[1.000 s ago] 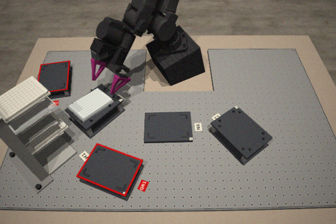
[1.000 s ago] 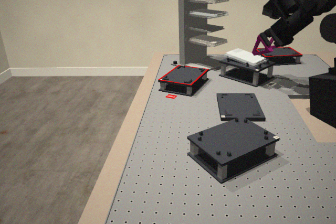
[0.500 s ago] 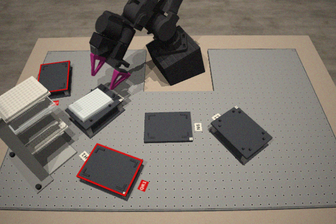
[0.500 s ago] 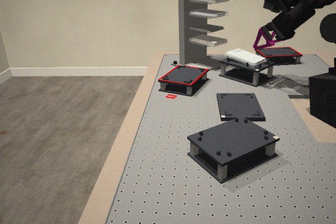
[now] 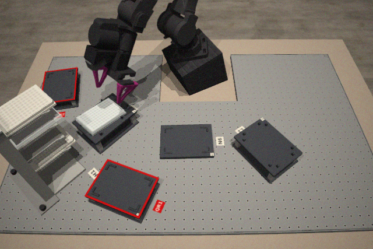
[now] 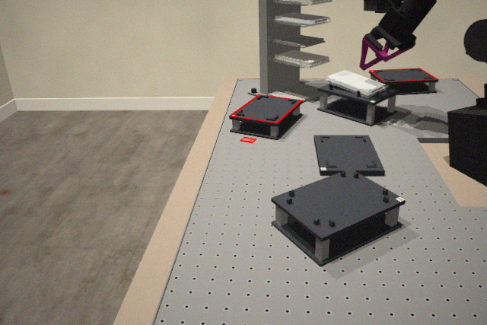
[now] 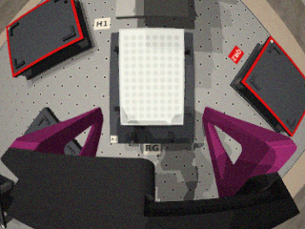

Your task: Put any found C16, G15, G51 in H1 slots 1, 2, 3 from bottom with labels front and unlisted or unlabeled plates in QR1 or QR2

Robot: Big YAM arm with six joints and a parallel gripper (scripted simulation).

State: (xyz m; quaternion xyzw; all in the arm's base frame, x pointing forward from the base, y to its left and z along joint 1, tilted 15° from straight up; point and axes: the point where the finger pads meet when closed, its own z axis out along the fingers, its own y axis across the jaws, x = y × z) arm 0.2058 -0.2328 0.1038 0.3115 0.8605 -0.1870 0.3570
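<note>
Now: the regrip nest 3 cm ahead of my hand, 3 cm to the right of it and 8 cm below it. From my hand the other things lie so: flat nest N6: 9 cm ahead, 23 cm to the left, 13 cm below; then plate labelled G51: 17 cm ahead, 15 cm to the right, 8 cm above; then quarantine nest QR2: 13 cm behind, 22 cm to the right, 10 cm below.
</note>
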